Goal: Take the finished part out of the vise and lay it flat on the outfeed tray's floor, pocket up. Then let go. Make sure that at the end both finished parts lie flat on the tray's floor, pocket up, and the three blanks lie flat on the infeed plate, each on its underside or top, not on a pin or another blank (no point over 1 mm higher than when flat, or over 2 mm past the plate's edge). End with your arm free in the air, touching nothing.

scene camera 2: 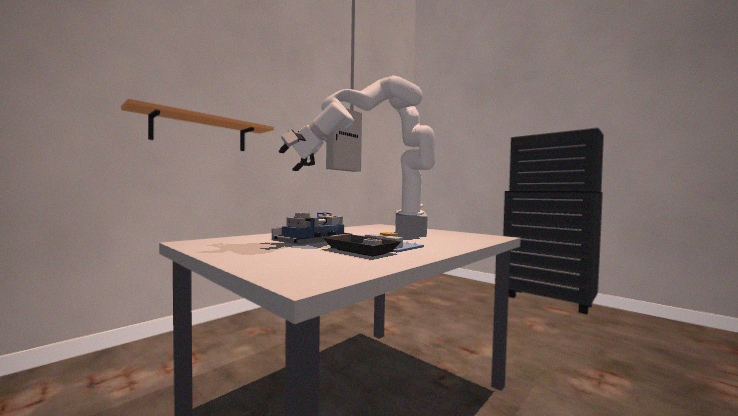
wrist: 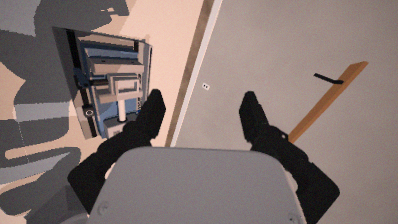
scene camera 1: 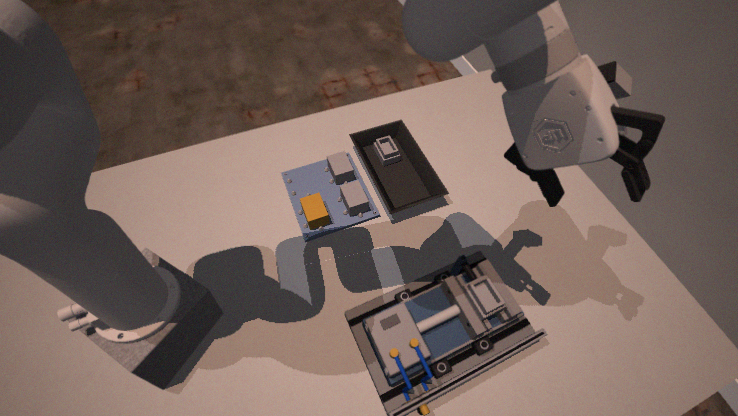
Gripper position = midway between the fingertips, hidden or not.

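Observation:
I can see my gripper [scene camera 1: 595, 197] [scene camera 2: 287, 161] [wrist: 202, 100]. There is also an orange block [scene camera 1: 315, 211], and in the wrist view the block is out of frame.

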